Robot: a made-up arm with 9 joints. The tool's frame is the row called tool. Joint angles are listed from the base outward.
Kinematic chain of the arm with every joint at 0, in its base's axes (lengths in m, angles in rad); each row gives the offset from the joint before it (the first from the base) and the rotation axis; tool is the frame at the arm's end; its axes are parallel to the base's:
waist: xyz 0 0 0.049 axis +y
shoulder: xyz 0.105 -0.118 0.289 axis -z
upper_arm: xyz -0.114 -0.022 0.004 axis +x
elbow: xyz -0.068 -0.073 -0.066 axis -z
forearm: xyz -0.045 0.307 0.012 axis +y
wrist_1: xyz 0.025 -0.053 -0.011 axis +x
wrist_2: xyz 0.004 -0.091 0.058 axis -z
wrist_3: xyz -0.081 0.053 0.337 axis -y
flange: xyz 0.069 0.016 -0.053 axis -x
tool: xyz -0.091 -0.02 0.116
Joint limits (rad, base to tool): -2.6..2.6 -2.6..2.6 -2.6..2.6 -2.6..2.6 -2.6..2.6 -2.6..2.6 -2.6..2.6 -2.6..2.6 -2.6..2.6
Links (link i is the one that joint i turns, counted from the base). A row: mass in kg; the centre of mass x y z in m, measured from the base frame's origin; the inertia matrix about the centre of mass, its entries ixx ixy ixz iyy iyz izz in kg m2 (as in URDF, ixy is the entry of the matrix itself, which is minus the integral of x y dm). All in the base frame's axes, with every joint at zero. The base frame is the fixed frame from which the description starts. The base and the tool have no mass.
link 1: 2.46; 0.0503 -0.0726 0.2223; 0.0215 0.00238 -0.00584 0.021 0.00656 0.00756
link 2: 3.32; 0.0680 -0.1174 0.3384; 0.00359 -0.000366 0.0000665 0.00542 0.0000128 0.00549
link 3: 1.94; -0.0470 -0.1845 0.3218; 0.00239 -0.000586 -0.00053 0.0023 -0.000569 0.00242
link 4: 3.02; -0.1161 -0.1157 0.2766; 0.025 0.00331 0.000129 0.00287 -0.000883 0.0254
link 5: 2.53; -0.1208 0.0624 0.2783; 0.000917 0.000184 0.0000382 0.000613 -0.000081 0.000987
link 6: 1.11; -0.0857 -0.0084 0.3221; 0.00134 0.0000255 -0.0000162 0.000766 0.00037 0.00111
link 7: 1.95; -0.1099 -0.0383 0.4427; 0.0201 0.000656 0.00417 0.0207 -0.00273 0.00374
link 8: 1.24; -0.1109 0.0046 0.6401; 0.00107 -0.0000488 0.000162 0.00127 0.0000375 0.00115
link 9: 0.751; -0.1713 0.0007 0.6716; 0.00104 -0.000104 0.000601 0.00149 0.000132 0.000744
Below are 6 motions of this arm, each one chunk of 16 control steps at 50 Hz.
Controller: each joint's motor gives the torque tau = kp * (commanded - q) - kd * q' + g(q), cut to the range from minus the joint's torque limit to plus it. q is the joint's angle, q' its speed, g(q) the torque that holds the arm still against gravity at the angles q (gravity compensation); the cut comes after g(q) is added. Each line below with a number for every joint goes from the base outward.
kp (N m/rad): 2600 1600 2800 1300 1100 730 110 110 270
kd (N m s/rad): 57 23 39 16 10 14 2.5 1.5 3.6
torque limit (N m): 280 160 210 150 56 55 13 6.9 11
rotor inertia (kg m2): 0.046 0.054 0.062 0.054 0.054 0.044 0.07 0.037 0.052
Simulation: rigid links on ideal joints. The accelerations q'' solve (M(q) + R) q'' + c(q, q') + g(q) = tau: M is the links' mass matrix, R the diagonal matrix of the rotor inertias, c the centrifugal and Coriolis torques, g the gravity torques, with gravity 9.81 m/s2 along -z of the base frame. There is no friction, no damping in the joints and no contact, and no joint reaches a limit. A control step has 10 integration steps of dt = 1/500 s. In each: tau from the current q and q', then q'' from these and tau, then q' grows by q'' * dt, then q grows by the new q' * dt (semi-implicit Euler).
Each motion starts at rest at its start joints. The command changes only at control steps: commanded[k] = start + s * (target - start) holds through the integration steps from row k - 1 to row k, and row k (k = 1, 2, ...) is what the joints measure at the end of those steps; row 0 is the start. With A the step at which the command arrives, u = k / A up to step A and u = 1 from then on. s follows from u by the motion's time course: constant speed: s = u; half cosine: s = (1 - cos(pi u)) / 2; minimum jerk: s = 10 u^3 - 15 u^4 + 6 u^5; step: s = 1 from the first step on.
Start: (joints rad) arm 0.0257 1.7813 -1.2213 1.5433 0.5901 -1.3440 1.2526 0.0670 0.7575
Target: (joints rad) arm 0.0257 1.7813 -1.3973 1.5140 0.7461 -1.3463 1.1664 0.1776 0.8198
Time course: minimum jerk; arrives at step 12
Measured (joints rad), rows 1 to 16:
1: 0.0257 1.7813 -1.2220 1.5432 0.5909 -1.3440 1.2525 0.0672 0.7577
2: 0.0256 1.7813 -1.2264 1.5426 0.5956 -1.3439 1.2519 0.0689 0.7591
3: 0.0255 1.7813 -1.2368 1.5412 0.6062 -1.3438 1.2495 0.0741 0.7628
4: 0.0254 1.7815 -1.2537 1.5388 0.6228 -1.3439 1.2443 0.0844 0.7691
5: 0.0254 1.7816 -1.2763 1.5355 0.6442 -1.3440 1.2355 0.0997 0.7776
6: 0.0254 1.7816 -1.3024 1.5315 0.6681 -1.3443 1.2234 0.1181 0.7873
7: 0.0255 1.7815 -1.3293 1.5269 0.6920 -1.3447 1.2092 0.1372 0.7971
8: 0.0257 1.7813 -1.3539 1.5222 0.7132 -1.3452 1.1942 0.1545 0.8060
9: 0.0260 1.7811 -1.3739 1.5179 0.7297 -1.3458 1.1804 0.1681 0.8130
10: 0.0262 1.7809 -1.3875 1.5144 0.7403 -1.3466 1.1692 0.1767 0.8176
11: 0.0264 1.7808 -1.3946 1.5120 0.7450 -1.3473 1.1618 0.1804 0.8197
12: 0.0264 1.7808 -1.3967 1.5109 0.7458 -1.3478 1.1585 0.1801 0.8200
13: 0.0262 1.7808 -1.3971 1.5108 0.7459 -1.3480 1.1586 0.1781 0.8197
14: 0.0260 1.7810 -1.3972 1.5114 0.7460 -1.3478 1.1605 0.1766 0.8196
15: 0.0258 1.7812 -1.3972 1.5126 0.7461 -1.3474 1.1631 0.1764 0.8197
16: 0.0256 1.7815 -1.3973 1.5140 0.7462 -1.3468 1.1656 0.1771 0.8198

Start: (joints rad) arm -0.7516 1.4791 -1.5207 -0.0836 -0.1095 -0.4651 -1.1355 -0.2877 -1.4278
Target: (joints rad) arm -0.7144 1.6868 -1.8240 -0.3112 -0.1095 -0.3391 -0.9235 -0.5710 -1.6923
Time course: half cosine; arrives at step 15
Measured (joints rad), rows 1 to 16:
1: -0.7517 1.4805 -1.5233 -0.0848 -0.1093 -0.4639 -1.1349 -0.2892 -1.4297
2: -0.7516 1.4853 -1.5317 -0.0897 -0.1085 -0.4602 -1.1322 -0.2953 -1.4367
3: -0.7507 1.4944 -1.5465 -0.1000 -0.1072 -0.4544 -1.1260 -0.3081 -1.4499
4: -0.7488 1.5076 -1.5668 -0.1155 -0.1067 -0.4468 -1.1152 -0.3274 -1.4681
5: -0.7457 1.5243 -1.5916 -0.1354 -0.1071 -0.4375 -1.0995 -0.3516 -1.4902
6: -0.7420 1.5435 -1.6200 -0.1584 -0.1080 -0.4270 -1.0793 -0.3792 -1.5153
7: -0.7378 1.5643 -1.6506 -0.1831 -0.1088 -0.4154 -1.0559 -0.4088 -1.5424
8: -0.7335 1.5859 -1.6823 -0.2080 -0.1094 -0.4031 -1.0309 -0.4391 -1.5703
9: -0.7293 1.6076 -1.7134 -0.2321 -0.1096 -0.3906 -1.0063 -0.4689 -1.5977
10: -0.7252 1.6285 -1.7427 -0.2546 -0.1096 -0.3783 -0.9833 -0.4970 -1.6235
11: -0.7215 1.6479 -1.7687 -0.2747 -0.1096 -0.3669 -0.9633 -0.5224 -1.6464
12: -0.7181 1.6648 -1.7905 -0.2918 -0.1096 -0.3568 -0.9469 -0.5441 -1.6656
13: -0.7152 1.6785 -1.8071 -0.3049 -0.1097 -0.3485 -0.9347 -0.5609 -1.6802
14: -0.7131 1.6881 -1.8178 -0.3133 -0.1098 -0.3426 -0.9268 -0.5722 -1.6895
15: -0.7118 1.6930 -1.8222 -0.3166 -0.1099 -0.3394 -0.9233 -0.5771 -1.6931
16: -0.7116 1.6937 -1.8228 -0.3156 -0.1099 -0.3381 -0.9235 -0.5767 -1.6929

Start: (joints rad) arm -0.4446 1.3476 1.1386 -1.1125 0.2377 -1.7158 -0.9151 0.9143 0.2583
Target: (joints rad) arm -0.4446 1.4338 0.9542 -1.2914 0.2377 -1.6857 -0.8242 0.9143 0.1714
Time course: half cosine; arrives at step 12
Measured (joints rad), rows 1 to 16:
1: -0.4448 1.3482 1.1362 -1.1132 0.2379 -1.7144 -0.9150 0.9144 0.2573
2: -0.4453 1.3505 1.1287 -1.1165 0.2383 -1.7102 -0.9146 0.9145 0.2534
3: -0.4459 1.3551 1.1158 -1.1247 0.2390 -1.7039 -0.9139 0.9148 0.2461
4: -0.4462 1.3626 1.0982 -1.1394 0.2395 -1.6975 -0.9116 0.9152 0.2366
5: -0.4463 1.3727 1.0767 -1.1609 0.2397 -1.6928 -0.9062 0.9157 0.2258
6: -0.4459 1.3849 1.0531 -1.1878 0.2394 -1.6911 -0.8960 0.9160 0.2148
7: -0.4452 1.3984 1.0288 -1.2179 0.2388 -1.6925 -0.8807 0.9161 0.2040
8: -0.4443 1.4116 1.0058 -1.2476 0.2380 -1.6962 -0.8612 0.9157 0.1942
9: -0.4434 1.4234 0.9858 -1.2738 0.2373 -1.7006 -0.8400 0.9149 0.1858
10: -0.4426 1.4323 0.9700 -1.2937 0.2367 -1.7043 -0.8207 0.9139 0.1793
11: -0.4423 1.4377 0.9595 -1.3056 0.2364 -1.7060 -0.8062 0.9132 0.1749
12: -0.4423 1.4391 0.9549 -1.3092 0.2363 -1.7056 -0.7988 0.9129 0.1731
13: -0.4428 1.4378 0.9541 -1.3058 0.2365 -1.7022 -0.7989 0.9131 0.1729
14: -0.4437 1.4354 0.9540 -1.2987 0.2370 -1.6958 -0.8050 0.9136 0.1726
15: -0.4446 1.4333 0.9542 -1.2912 0.2377 -1.6881 -0.8150 0.9143 0.1717
16: -0.4452 1.4318 0.9544 -1.2855 0.2383 -1.6814 -0.8258 0.9149 0.1707

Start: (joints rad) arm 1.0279 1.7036 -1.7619 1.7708 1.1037 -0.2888 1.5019 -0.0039 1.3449
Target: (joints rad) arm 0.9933 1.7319 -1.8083 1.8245 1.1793 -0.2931 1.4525 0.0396 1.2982
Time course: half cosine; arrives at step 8
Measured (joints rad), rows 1 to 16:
1: 1.0276 1.7044 -1.7635 1.7714 1.1056 -0.2890 1.5010 -0.0034 1.3437
2: 1.0263 1.7071 -1.7684 1.7743 1.1120 -0.2899 1.4972 -0.0011 1.3395
3: 1.0237 1.7115 -1.7759 1.7811 1.1230 -0.2917 1.4890 0.0044 1.3320
4: 1.0192 1.7170 -1.7848 1.7918 1.1373 -0.2935 1.4775 0.0131 1.3226
5: 1.0130 1.7223 -1.7935 1.8048 1.1528 -0.2943 1.4657 0.0237 1.3132
6: 1.0057 1.7269 -1.8006 1.8174 1.1672 -0.2937 1.4569 0.0340 1.3052
7: 0.9985 1.7300 -1.8050 1.8272 1.1781 -0.2921 1.4532 0.0418 1.2997
8: 0.9926 1.7312 -1.8062 1.8323 1.1837 -0.2902 1.4551 0.0456 1.2977
9: 0.9885 1.7312 -1.8056 1.8322 1.1851 -0.2888 1.4604 0.0451 1.2981
10: 0.9866 1.7313 -1.8053 1.8288 1.1847 -0.2889 1.4652 0.0420 1.2990
11: 0.9866 1.7317 -1.8056 1.8249 1.1835 -0.2909 1.4658 0.0387 1.2991
12: 0.9879 1.7321 -1.8064 1.8222 1.1819 -0.2935 1.4619 0.0367 1.2989
13: 0.9900 1.7323 -1.8073 1.8211 1.1801 -0.2955 1.4552 0.0365 1.2985
14: 0.9922 1.7322 -1.8083 1.8214 1.1786 -0.2962 1.4488 0.0375 1.2982
15: 0.9942 1.7321 -1.8091 1.8225 1.1775 -0.2956 1.4449 0.0388 1.2979
16: 0.9956 1.7319 -1.8095 1.8239 1.1770 -0.2944 1.4443 0.0400 1.2978

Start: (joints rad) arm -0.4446 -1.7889 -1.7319 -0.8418 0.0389 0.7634 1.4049 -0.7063 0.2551
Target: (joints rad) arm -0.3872 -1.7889 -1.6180 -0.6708 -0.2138 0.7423 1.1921 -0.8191 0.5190
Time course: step
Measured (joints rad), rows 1 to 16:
1: -0.4409 -1.7832 -1.6590 -0.7725 0.0119 0.7474 1.3981 -0.7457 0.3180
2: -0.4141 -1.7631 -1.6268 -0.6628 -0.1398 0.7503 1.3837 -0.8061 0.4734
3: -0.3888 -1.7657 -1.6052 -0.6255 -0.2640 0.7430 1.3192 -0.8370 0.5776
4: -0.3745 -1.7891 -1.6064 -0.6462 -0.2607 0.7309 1.1888 -0.8456 0.5806
5: -0.3702 -1.8115 -1.6180 -0.6712 -0.2158 0.7304 1.0806 -0.8422 0.5277
6: -0.3719 -1.8193 -1.6211 -0.6771 -0.2107 0.7399 1.0470 -0.8298 0.5086
7: -0.3747 -1.8131 -1.6176 -0.6724 -0.2223 0.7474 1.0759 -0.8192 0.5129
8: -0.3779 -1.8002 -1.6160 -0.6683 -0.2204 0.7484 1.1266 -0.8155 0.5172
9: -0.3827 -1.7882 -1.6170 -0.6683 -0.2119 0.7458 1.1771 -0.8156 0.5192
10: -0.3885 -1.7806 -1.6183 -0.6708 -0.2083 0.7429 1.2151 -0.8163 0.5205
11: -0.3932 -1.7776 -1.6188 -0.6731 -0.2094 0.7409 1.2321 -0.8169 0.5208
12: -0.3953 -1.7781 -1.6188 -0.6737 -0.2115 0.7398 1.2289 -0.8175 0.5202
13: -0.3945 -1.7810 -1.6186 -0.6729 -0.2130 0.7394 1.2145 -0.8185 0.5195
14: -0.3919 -1.7851 -1.6183 -0.6717 -0.2142 0.7397 1.1983 -0.8196 0.5191
15: -0.3887 -1.7893 -1.6180 -0.6707 -0.2149 0.7407 1.1864 -0.8204 0.5189
16: -0.3859 -1.7924 -1.6178 -0.6700 -0.2151 0.7420 1.1808 -0.8207 0.5186

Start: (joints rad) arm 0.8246 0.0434 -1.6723 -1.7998 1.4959 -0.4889 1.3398 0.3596 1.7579
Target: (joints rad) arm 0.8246 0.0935 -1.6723 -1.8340 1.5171 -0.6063 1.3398 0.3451 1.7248
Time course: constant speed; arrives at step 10
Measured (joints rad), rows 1 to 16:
1: 0.8247 0.0445 -1.6717 -1.7993 1.4979 -0.4924 1.3417 0.3593 1.7559
2: 0.8243 0.0469 -1.6715 -1.8003 1.5011 -0.5004 1.3459 0.3587 1.7523
3: 0.8235 0.0506 -1.6715 -1.8036 1.5042 -0.5119 1.3502 0.3578 1.7486
4: 0.8227 0.0557 -1.6717 -1.8083 1.5067 -0.5256 1.3523 0.3564 1.7452
5: 0.8224 0.0621 -1.6719 -1.8136 1.5085 -0.5399 1.3512 0.3546 1.7419
6: 0.8227 0.0693 -1.6721 -1.8189 1.5099 -0.5539 1.3474 0.3525 1.7385
7: 0.8234 0.0769 -1.6724 -1.8238 1.5111 -0.5671 1.3425 0.3502 1.7351
8: 0.8242 0.0843 -1.6726 -1.8283 1.5123 -0.5796 1.3379 0.3480 1.7317
9: 0.8250 0.0910 -1.6728 -1.8324 1.5138 -0.5917 1.3347 0.3461 1.7283
10: 0.8255 0.0968 -1.6729 -1.8360 1.5157 -0.6034 1.3333 0.3444 1.7250
11: 0.8257 0.1006 -1.6735 -1.8397 1.5159 -0.6113 1.3314 0.3433 1.7237
12: 0.8262 0.1024 -1.6737 -1.8417 1.5153 -0.6147 1.3285 0.3428 1.7241
13: 0.8269 0.1023 -1.6736 -1.8414 1.5150 -0.6144 1.3261 0.3427 1.7245
14: 0.8275 0.1007 -1.6733 -1.8395 1.5152 -0.6121 1.3260 0.3428 1.7247
15: 0.8273 0.0979 -1.6729 -1.8371 1.5159 -0.6092 1.3290 0.3433 1.7247
16: 0.8266 0.0947 -1.6725 -1.8348 1.5169 -0.6067 1.3340 0.3441 1.7248

